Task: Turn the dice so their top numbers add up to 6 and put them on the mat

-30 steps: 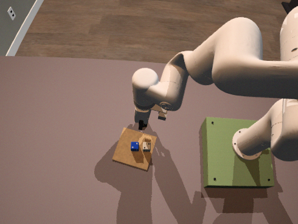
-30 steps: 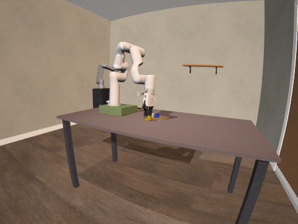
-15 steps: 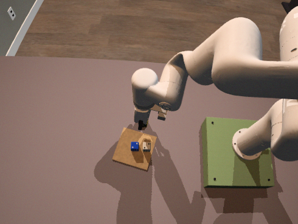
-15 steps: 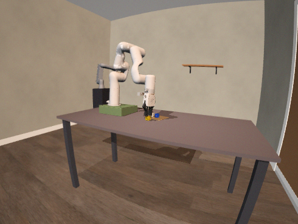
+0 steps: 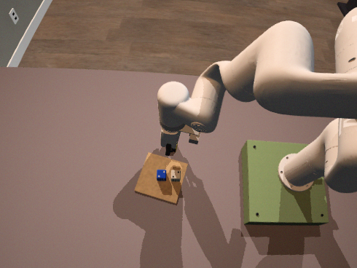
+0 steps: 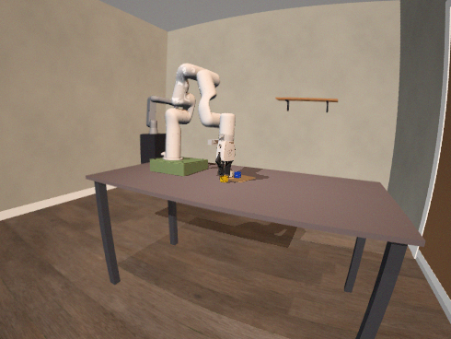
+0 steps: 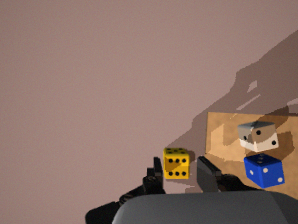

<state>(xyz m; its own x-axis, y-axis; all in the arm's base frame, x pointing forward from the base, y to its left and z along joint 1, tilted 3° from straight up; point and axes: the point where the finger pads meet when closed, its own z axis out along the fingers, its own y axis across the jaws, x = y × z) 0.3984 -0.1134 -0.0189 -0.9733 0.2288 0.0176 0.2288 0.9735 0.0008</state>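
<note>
Now: hand 4 cm above the yellow die. Round my hand: blue die (11 cm to the left, 4 cm below, 3 cm ahead); then tan mat (11 cm to the left, 5 cm below, 3 cm ahead); then white die (11 cm to the left, 4 cm below, 1 cm behind).
</note>
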